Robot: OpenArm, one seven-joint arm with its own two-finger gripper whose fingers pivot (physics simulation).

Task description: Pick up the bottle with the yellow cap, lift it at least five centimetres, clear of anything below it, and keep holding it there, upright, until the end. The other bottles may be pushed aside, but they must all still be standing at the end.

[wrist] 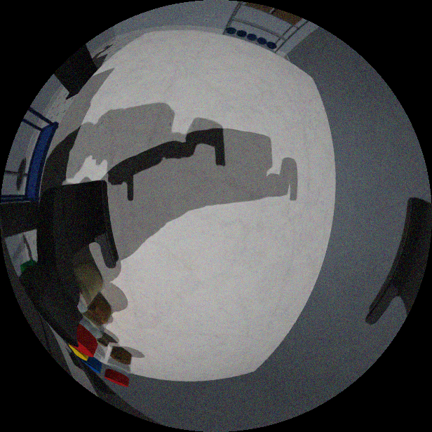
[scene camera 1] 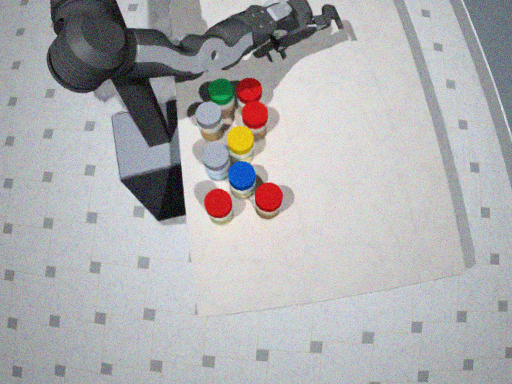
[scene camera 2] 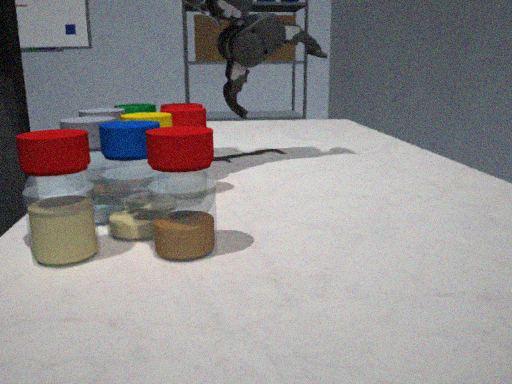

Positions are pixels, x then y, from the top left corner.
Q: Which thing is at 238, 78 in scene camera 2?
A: My gripper.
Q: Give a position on a red-capped bottle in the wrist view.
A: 91, 327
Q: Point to a red-capped bottle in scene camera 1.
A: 254, 114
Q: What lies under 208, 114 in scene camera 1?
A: A grey-capped bottle.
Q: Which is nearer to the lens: the red-capped bottle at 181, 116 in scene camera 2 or the grey-capped bottle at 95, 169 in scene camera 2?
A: The grey-capped bottle.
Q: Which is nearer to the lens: the blue-capped bottle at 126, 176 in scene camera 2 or the grey-capped bottle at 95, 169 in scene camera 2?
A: The blue-capped bottle.
